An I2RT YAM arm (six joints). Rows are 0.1 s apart.
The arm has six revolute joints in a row. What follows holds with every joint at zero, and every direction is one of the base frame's. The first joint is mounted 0.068 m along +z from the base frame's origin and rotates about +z. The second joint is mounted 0.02 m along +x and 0.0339 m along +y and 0.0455 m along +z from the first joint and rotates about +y. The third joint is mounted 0.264 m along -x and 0.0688 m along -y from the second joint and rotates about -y. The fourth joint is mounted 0.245 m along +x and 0.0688 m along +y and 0.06 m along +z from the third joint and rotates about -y. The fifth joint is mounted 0.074 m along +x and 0.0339 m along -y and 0.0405 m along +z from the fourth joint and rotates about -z. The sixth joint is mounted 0.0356 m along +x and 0.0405 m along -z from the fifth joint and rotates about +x. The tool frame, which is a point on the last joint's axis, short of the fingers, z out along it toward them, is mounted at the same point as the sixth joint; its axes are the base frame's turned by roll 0, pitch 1.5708 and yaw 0 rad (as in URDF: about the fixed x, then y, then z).
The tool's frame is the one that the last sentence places.
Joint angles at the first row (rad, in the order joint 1, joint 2, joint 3, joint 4, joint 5, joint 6):
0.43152 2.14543 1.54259 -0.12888 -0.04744 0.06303
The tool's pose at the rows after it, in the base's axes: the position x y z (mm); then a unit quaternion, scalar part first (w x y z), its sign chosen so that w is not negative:
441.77 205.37 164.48 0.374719 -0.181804 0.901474 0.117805
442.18 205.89 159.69 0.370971 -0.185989 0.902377 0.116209
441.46 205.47 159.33 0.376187 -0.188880 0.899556 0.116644
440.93 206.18 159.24 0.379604 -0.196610 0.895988 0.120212
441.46 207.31 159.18 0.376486 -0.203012 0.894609 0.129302
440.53 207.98 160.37 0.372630 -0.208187 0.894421 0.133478
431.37 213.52 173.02 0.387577 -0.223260 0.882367 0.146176
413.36 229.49 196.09 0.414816 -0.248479 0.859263 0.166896
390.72 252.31 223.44 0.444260 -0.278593 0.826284 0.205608
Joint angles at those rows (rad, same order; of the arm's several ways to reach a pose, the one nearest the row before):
0.43135 2.18474 1.58414 -0.16414 -0.05218 0.05559
0.43185 2.19511 1.58389 -0.16243 -0.05369 0.04794
0.43159 2.19081 1.57150 -0.14329 -0.05503 0.04120
0.43259 2.18898 1.56502 -0.12979 -0.06578 0.02905
0.43258 2.19304 1.57195 -0.13456 -0.08856 0.02454
0.43373 2.19041 1.57461 -0.14592 -0.10084 0.01956
0.45087 2.14568 1.54190 -0.11900 -0.11863 0.00882
0.49679 2.07446 1.50128 -0.07727 -0.13354 0.00006
0.56052 2.00356 1.47353 -0.02647 -0.16884 0.00410

